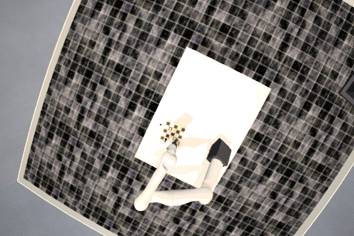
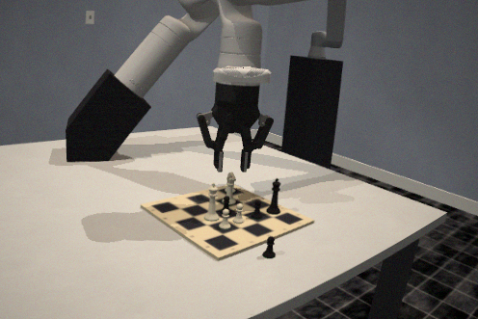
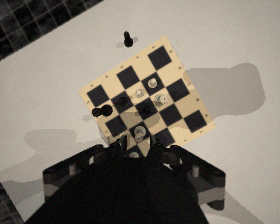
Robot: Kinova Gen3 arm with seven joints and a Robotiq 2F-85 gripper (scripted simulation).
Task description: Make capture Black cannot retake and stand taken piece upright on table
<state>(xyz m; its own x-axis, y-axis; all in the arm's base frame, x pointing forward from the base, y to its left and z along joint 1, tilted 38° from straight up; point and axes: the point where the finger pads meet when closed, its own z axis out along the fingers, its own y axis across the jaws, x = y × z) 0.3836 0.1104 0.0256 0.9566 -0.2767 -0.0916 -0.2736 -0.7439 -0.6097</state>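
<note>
My gripper is now 80 mm above the board, 40 mm short of it and 30 mm to the left of it. Also, from my hand: tall white piece 60 mm to the right, 50 mm below, 50 mm ahead; then tall black piece 60 mm to the left, 60 mm ahead, 50 mm below.
</note>
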